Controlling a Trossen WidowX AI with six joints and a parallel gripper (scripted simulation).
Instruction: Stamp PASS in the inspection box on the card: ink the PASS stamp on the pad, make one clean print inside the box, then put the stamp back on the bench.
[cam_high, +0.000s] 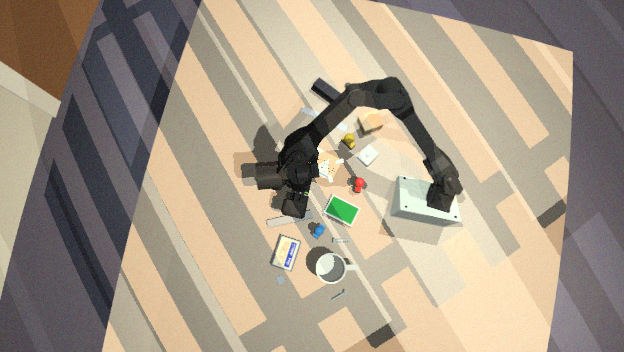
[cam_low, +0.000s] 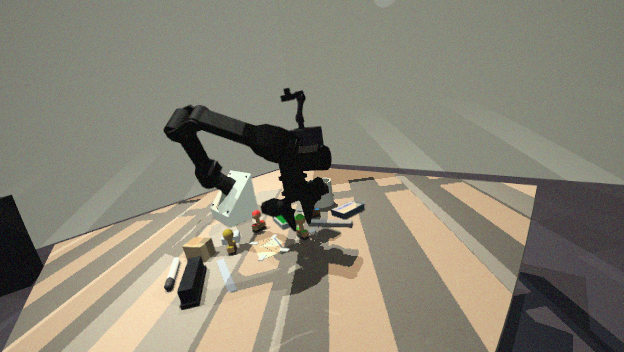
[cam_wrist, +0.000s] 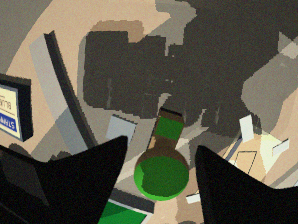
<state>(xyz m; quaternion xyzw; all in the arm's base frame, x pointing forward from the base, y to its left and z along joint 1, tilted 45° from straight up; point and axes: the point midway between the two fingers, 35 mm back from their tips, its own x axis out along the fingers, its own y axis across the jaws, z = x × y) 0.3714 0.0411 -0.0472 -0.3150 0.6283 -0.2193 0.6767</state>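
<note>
The green ink pad is 130 mm behind my gripper tip, 20 mm to the left of it and 30 mm below it. The rest, counted from my gripper tip: green-knobbed stamp 10 mm below; then blue stamp 90 mm behind, 100 mm to the left, 10 mm below; then card 30 mm behind, 90 mm to the right, 30 mm below.
</note>
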